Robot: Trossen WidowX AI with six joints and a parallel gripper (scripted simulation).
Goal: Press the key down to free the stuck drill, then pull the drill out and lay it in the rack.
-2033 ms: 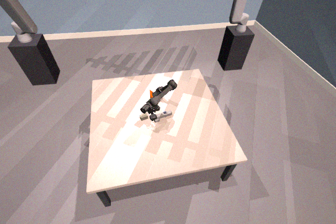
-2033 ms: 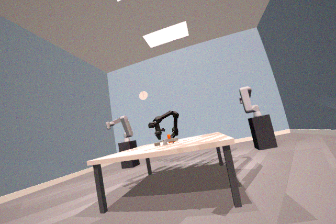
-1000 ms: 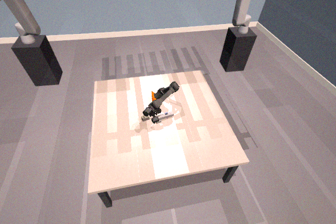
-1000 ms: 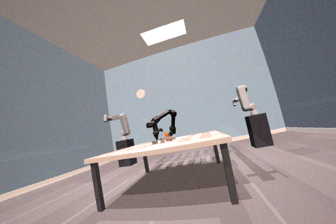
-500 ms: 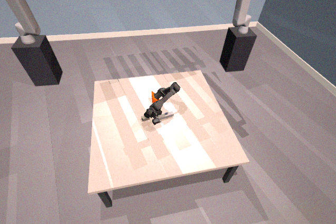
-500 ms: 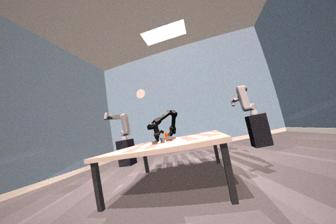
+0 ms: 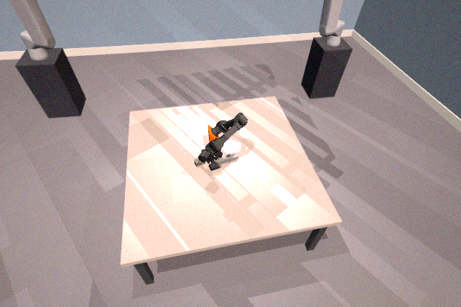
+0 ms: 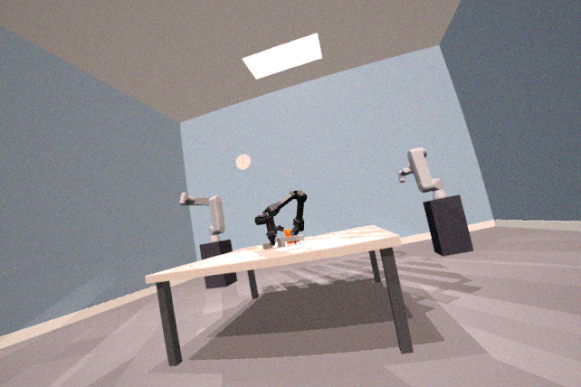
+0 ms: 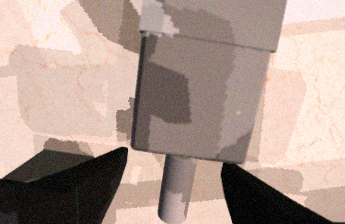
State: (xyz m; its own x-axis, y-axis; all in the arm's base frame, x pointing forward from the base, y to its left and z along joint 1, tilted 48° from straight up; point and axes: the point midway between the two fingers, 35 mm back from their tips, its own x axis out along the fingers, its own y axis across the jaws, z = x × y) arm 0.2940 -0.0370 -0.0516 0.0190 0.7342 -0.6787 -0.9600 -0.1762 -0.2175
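My gripper tip is 50 mm to the right of the drill, 30 mm below it and 20 mm past it. The rest, counted from my gripper tip: grey holder block (110 mm to the left, 30 mm behind, 20 mm above); then grey rack (70 mm to the right, 60 mm behind); then key (130 mm to the left, 40 mm behind, 30 mm above).
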